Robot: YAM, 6 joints.
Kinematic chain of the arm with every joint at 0, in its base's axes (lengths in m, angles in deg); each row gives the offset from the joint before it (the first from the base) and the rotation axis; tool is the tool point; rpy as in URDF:
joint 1: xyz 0 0 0.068 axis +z
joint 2: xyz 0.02 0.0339 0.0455 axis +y
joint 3: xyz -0.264 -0.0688 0 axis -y
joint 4: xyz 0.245 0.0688 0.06 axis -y
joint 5: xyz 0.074 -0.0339 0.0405 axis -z
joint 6: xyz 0.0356 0 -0.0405 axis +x
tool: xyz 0 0 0 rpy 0 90 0
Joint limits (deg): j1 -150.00..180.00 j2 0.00..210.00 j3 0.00..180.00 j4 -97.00..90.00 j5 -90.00..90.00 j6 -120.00..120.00
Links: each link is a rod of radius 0.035 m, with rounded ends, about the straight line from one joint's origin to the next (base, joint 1, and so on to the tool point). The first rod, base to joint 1, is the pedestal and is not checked.
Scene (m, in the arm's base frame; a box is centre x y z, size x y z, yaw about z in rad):
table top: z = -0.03
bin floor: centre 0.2 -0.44 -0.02 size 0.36 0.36 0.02 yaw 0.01
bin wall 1: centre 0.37 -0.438 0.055 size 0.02 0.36 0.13 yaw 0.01
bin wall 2: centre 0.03 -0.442 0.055 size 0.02 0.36 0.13 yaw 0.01
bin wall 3: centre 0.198 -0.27 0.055 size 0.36 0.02 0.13 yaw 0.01
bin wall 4: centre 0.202 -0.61 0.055 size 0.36 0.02 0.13 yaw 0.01
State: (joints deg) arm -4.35 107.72 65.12 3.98 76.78 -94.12
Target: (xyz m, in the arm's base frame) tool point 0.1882 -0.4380 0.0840
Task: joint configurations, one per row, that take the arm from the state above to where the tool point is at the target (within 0.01 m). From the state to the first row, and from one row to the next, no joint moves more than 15 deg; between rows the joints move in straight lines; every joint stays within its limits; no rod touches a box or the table.
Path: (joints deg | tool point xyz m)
1: -18.93 110.81 71.53 5.78 75.86 -94.12 | 0.3770 -0.1658 0.2060
2: -33.50 113.90 77.94 7.57 74.94 -94.12 | 0.3427 -0.2681 0.2200
3: -48.08 117.00 84.36 9.37 74.02 -94.12 | 0.2789 -0.3618 0.2340
4: -62.65 120.09 90.77 11.17 73.10 -94.12 | 0.1882 -0.4380 0.2480
5: -62.67 128.39 88.02 10.53 72.43 -94.12 | 0.1916 -0.4447 0.1653
6: -62.68 136.69 85.27 9.90 71.77 -94.12 | 0.1882 -0.4380 0.0840

